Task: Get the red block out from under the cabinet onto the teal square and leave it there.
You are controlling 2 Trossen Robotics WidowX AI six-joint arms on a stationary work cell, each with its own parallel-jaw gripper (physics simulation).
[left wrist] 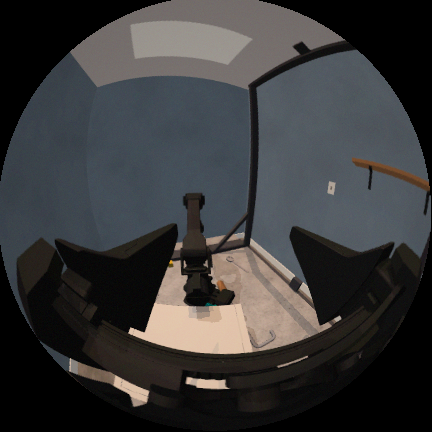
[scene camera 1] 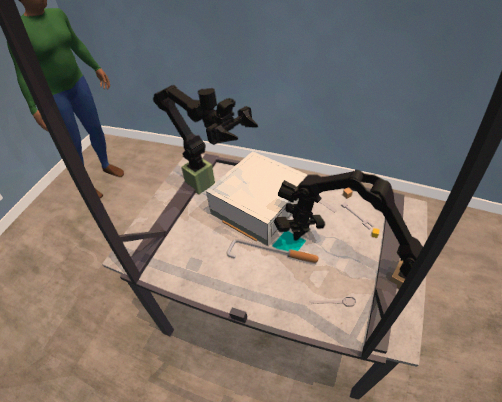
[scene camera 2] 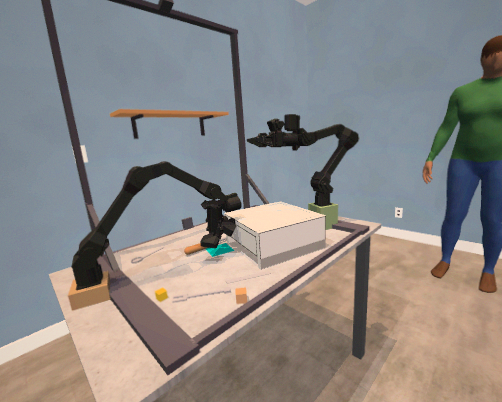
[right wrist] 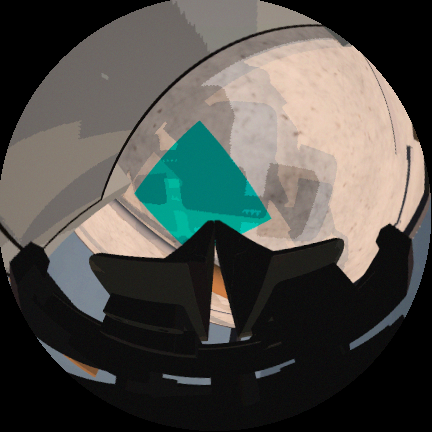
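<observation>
The red block does not show in any view. The white cabinet stands on the table. The teal square lies flat beside the cabinet's corner, with no block showing on it. A hook tool with an orange handle lies beside the square, its bent end along the cabinet's front. My right gripper is shut and empty, low over the square. My left gripper is open and empty, high above the cabinet.
A thin orange strip lies along the cabinet's base. A yellow cube, an orange cube and a forked tool lie right of the cabinet in scene camera 1. A ring-ended tool lies near the front.
</observation>
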